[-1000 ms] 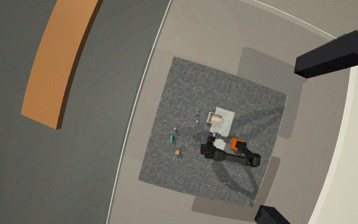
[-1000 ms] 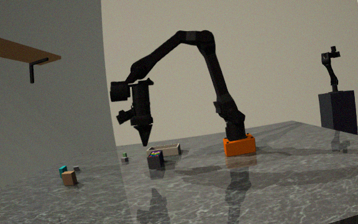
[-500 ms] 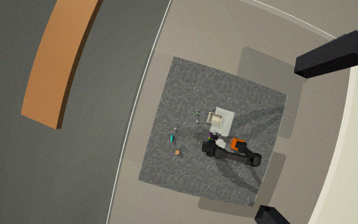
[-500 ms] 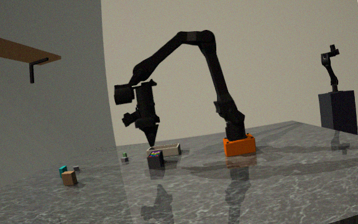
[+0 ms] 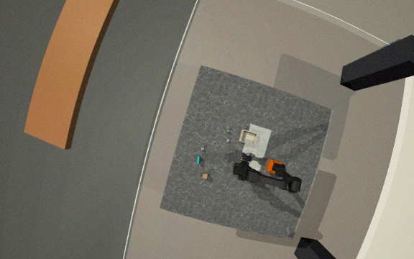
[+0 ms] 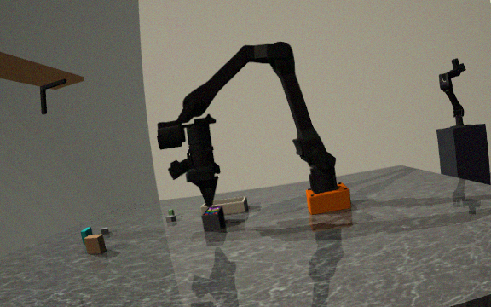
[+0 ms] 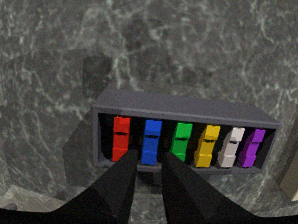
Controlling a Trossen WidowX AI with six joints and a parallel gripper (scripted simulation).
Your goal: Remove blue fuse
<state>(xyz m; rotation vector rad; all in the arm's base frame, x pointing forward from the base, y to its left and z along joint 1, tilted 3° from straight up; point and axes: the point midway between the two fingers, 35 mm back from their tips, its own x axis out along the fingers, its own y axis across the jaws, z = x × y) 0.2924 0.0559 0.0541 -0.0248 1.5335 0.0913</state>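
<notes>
Right now the blue fuse is 3 cm below my gripper tip. The rest, counted from my gripper tip: beige tray: 23 cm to the right, 5 cm below; red fuse: 3 cm below, 2 cm to the left; green fuse: 3 cm below, 2 cm to the right.
</notes>
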